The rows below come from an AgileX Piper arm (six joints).
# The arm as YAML. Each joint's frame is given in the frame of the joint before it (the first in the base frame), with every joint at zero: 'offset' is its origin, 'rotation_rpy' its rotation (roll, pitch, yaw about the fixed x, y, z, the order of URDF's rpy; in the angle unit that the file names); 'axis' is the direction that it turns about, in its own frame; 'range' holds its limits. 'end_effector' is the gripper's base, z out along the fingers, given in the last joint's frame.
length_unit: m
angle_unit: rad
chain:
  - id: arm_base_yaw
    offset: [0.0, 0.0, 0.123]
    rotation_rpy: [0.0, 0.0, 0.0]
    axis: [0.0, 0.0, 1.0]
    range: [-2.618, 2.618]
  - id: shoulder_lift
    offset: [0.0, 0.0, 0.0]
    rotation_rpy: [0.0, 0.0, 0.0]
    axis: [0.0, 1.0, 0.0]
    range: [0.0, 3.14]
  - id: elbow
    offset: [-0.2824, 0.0, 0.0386]
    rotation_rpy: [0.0, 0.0, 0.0]
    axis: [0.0, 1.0, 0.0]
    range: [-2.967, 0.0]
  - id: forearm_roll
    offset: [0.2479, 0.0, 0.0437]
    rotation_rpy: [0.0, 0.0, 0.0]
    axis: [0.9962, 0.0, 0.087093]
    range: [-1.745, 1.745]
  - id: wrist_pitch
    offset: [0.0, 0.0, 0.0]
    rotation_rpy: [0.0, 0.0, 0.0]
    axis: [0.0, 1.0, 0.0]
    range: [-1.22, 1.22]
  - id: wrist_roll
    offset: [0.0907, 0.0, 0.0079]
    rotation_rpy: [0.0, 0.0, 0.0]
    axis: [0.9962, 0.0, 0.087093]
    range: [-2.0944, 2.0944]
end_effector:
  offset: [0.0, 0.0, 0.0]
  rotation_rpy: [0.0, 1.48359, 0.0]
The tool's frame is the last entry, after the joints.
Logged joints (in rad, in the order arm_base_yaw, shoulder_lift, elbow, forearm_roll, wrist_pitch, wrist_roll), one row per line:
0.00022 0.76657 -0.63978 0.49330 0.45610 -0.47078
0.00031 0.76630 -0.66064 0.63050 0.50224 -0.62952
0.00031 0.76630 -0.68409 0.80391 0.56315 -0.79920
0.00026 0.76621 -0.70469 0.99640 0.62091 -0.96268
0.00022 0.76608 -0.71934 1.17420 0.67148 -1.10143
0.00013 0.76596 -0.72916 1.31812 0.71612 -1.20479
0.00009 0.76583 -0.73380 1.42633 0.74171 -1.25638
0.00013 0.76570 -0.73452 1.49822 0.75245 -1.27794
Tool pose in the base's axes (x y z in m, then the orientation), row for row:
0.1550 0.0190 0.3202 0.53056 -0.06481 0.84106 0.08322
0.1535 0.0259 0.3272 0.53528 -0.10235 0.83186 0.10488
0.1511 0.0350 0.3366 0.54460 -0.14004 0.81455 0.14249
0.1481 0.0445 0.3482 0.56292 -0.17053 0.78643 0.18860
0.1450 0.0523 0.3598 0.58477 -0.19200 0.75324 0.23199
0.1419 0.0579 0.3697 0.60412 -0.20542 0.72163 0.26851
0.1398 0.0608 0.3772 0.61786 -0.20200 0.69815 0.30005
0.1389 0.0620 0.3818 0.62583 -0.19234 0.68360 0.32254
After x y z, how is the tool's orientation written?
As a quaternion, w x y z.
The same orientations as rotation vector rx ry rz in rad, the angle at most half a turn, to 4 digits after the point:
-0.1547 2.0073 0.1986
-0.2438 1.9814 0.2498
-0.3322 1.9325 0.3381
-0.4015 1.8514 0.4440
-0.4479 1.7572 0.5412
-0.4754 1.6701 0.6214
-0.4649 1.6067 0.6905
-0.4412 1.5682 0.7399

